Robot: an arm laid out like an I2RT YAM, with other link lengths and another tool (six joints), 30 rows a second.
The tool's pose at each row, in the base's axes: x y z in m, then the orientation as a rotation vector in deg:
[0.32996 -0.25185 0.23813 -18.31 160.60 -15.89]
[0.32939 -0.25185 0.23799 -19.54 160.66 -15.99]
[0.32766 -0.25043 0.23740 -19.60 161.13 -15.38]
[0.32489 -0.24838 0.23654 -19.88 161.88 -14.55]
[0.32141 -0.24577 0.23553 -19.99 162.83 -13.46]
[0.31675 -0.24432 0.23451 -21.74 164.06 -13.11]
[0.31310 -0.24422 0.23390 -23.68 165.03 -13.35]
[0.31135 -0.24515 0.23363 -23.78 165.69 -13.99]
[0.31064 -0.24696 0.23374 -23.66 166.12 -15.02]
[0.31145 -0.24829 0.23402 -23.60 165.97 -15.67]
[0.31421 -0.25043 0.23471 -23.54 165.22 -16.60]
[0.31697 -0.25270 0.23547 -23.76 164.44 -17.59]
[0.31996 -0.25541 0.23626 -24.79 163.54 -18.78]
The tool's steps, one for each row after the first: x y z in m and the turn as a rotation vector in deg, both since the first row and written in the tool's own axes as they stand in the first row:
[0.00057 0.00014 -0.00005 -0.09 0.12 -0.86]
[0.00199 0.00195 -0.00027 -0.58 0.48 -0.84]
[0.00429 0.00463 -0.00067 -1.29 1.10 -0.94]
[0.00716 0.00800 -0.00125 -2.18 1.87 -0.90]
[0.01141 0.01050 -0.00201 -2.81 3.10 -2.06]
[0.01494 0.01141 -0.00263 -3.03 4.20 -3.40]
[0.01687 0.01091 -0.00279 -2.72 4.95 -3.53]
[0.01795 0.00929 -0.00284 -2.10 5.52 -3.56]
[0.01744 0.00780 -0.00264 -1.65 5.47 -3.60]
[0.01522 0.00508 -0.00207 -0.91 4.88 -3.66]
[0.01301 0.00222 -0.00154 -0.16 4.30 -3.92]
[0.01068 -0.00111 -0.00090 0.65 3.69 -4.76]

